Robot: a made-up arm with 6 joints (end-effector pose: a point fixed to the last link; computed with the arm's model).
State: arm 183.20 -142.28 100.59 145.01 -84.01 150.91
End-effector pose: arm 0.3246 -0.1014 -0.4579 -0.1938 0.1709 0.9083 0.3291
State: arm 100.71 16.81 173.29 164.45 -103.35 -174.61
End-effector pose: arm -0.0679 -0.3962 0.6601 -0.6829 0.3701 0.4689 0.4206
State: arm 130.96 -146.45 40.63 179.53 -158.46 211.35
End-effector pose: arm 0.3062 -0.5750 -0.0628 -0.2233 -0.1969 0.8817 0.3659
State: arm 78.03 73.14 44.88 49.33 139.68 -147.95
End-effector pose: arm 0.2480 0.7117 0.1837 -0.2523 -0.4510 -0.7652 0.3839
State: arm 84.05 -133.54 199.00 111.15 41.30 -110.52
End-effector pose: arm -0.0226 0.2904 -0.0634 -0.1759 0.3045 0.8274 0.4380
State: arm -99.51 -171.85 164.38 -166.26 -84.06 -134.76
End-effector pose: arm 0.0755 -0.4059 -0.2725 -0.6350 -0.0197 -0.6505 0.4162
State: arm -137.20 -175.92 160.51 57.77 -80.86 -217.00
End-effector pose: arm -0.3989 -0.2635 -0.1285 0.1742 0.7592 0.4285 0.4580
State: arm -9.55 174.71 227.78 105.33 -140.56 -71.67
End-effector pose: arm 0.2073 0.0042 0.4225 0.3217 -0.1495 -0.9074 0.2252
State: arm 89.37 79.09 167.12 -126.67 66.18 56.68
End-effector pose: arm -0.0825 0.4114 0.7650 0.8426 0.1787 0.3132 0.4000
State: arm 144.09 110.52 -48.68 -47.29 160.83 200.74
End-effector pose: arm 0.2402 -0.0520 0.0628 0.3873 0.7503 0.5059 0.1764
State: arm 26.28 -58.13 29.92 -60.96 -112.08 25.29
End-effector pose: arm -0.0547 -0.1059 0.8603 -0.2789 0.0024 0.6954 0.6623
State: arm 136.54 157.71 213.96 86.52 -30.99 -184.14
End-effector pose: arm -0.1785 0.1814 0.4542 0.7031 0.5036 0.5020 0.0104
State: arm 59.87 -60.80 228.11 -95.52 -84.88 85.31
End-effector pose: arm -0.1261 -0.1894 -0.1330 0.1750 0.5893 0.7426 0.2658
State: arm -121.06 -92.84 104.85 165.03 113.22 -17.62
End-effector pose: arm 0.4974 0.5530 0.0366 0.5012 -0.5708 0.3159 0.5685
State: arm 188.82 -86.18 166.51 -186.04 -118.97 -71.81
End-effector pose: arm 0.4280 -0.0802 -0.2136 0.0830 -0.8128 0.5727 0.0667
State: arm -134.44 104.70 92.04 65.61 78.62 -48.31
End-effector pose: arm -0.5843 -0.5099 0.1851 -0.2609 -0.0476 -0.5267 0.8076
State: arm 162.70 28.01 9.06 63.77 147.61 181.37
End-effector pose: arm -0.5839 0.2493 0.4491 0.4543 -0.4404 -0.1815 0.7528
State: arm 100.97 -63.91 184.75 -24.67 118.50 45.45
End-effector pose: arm 0.2224 -0.4517 -0.0704 -0.3068 -0.3428 0.5383 0.7061
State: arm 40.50 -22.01 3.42 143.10 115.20 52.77
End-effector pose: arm 0.1469 0.2787 0.7811 0.4140 0.7543 -0.3681 0.3524
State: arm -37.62 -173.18 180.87 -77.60 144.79 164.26
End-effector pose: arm 0.3230 -0.2884 -0.2387 0.0749 -0.5544 0.8254 0.0759
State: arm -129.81 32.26 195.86 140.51 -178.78 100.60
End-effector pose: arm 0.3032 0.1882 0.5192 0.2690 -0.2456 -0.8663 0.3419
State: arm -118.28 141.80 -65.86 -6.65 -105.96 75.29
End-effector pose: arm -0.0112 0.2846 0.2504 -0.5932 0.3323 -0.7094 0.1857
